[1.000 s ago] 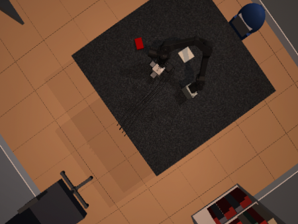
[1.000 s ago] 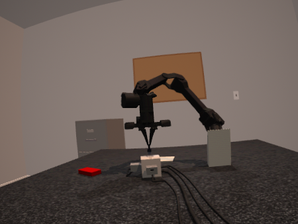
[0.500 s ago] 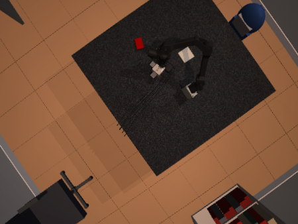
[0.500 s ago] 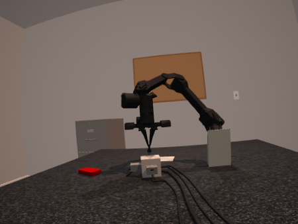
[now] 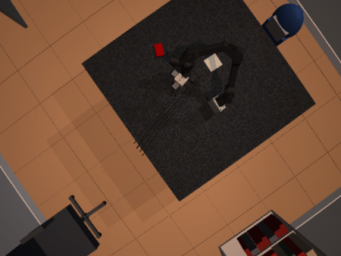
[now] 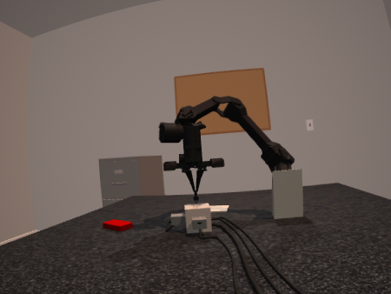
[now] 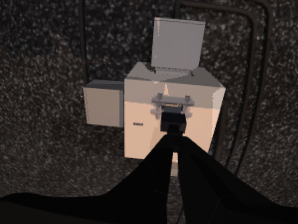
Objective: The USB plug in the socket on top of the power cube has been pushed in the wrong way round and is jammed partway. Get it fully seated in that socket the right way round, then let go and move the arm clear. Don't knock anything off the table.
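Now: gripper tip 20 mm above the small dark USB plug. Round my gripper tip: metal-framed socket (50 mm below); white flat pad (10 mm ahead, 260 mm to the right, 110 mm below); red block (280 mm ahead, 50 mm to the left, 110 mm below).
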